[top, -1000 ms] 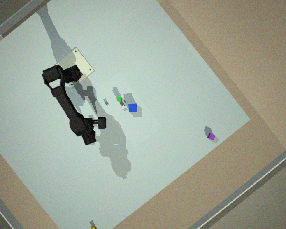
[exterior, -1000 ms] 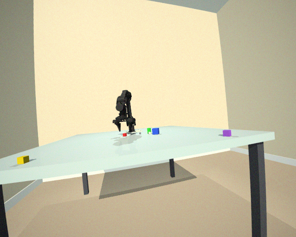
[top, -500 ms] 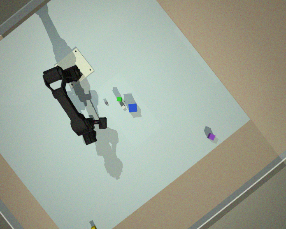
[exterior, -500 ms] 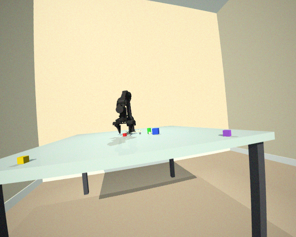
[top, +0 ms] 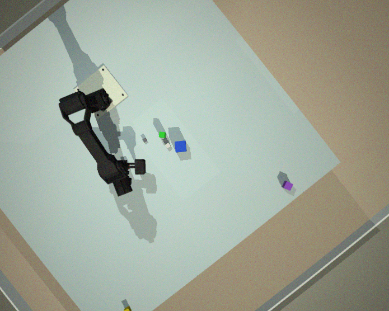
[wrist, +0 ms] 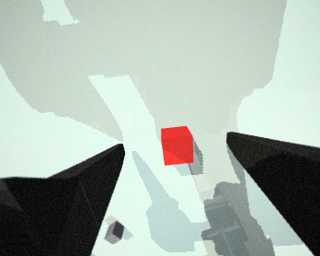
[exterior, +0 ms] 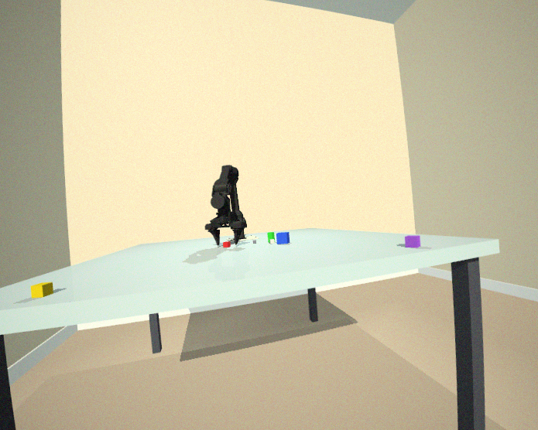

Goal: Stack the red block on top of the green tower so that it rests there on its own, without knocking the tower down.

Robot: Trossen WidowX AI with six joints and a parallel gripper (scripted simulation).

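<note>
My gripper tip is 200 mm to the right of the green block, 30 mm below it and 30 mm short of it. Round my gripper tip: red block right at my gripper tip; small white cube 180 mm to the left, 70 mm ahead; small grey cube 140 mm to the left, 20 mm behind.
</note>
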